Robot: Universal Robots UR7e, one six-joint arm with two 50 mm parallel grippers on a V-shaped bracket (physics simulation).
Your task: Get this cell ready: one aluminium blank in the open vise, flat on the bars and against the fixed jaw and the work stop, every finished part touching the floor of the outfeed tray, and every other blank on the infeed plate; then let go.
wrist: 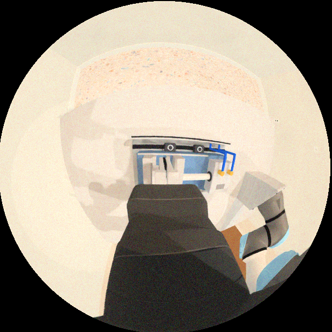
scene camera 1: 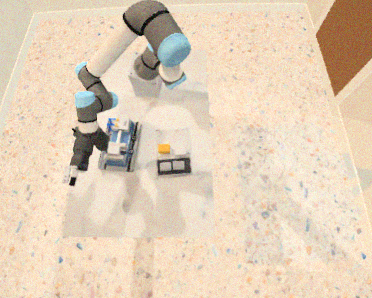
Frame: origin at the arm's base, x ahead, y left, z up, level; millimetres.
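Where they show: end effector, tool point: (scene camera 1: 102, 146); arm's base, origin of the base link: (scene camera 1: 145, 68).
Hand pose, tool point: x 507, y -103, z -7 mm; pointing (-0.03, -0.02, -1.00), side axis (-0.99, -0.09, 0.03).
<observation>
Each offset is from my tool point to the top centre of the thing. "spot": to the spot under its first point.
The vise {dy +38, dx -74, dz -51 mm} (scene camera 1: 116, 159) (wrist: 201, 162) has a blue bed, pale jaws and a pale rod. In the wrist view my gripper (wrist: 167, 175) points at the vise jaws, with its fingers close together and no part visible between them; it is shut. The fingers and gripper body hide part of the jaw gap, so I cannot tell how a blank sits there. In the scene view, the other gripper (scene camera 1: 72, 176) on the bracket hangs beside the vise; its opening is too small to tell. A black-framed tray {spot: dy +295, dx +25, dz -110 mm} (scene camera 1: 159, 167) holds two light grey pieces. An orange block {dy +289, dx -87, dz -106 mm} (scene camera 1: 163, 148) sits on the pale plate behind it.
A black rail with two round-faced dark fittings (wrist: 170, 147) runs along one side of the vise. Blue bent pipes (wrist: 234, 161) with yellow ends stand at the vise's end. The robot's grey pedestal (scene camera 1: 145, 88) (wrist: 260, 189) stands behind the vise and plate.
</observation>
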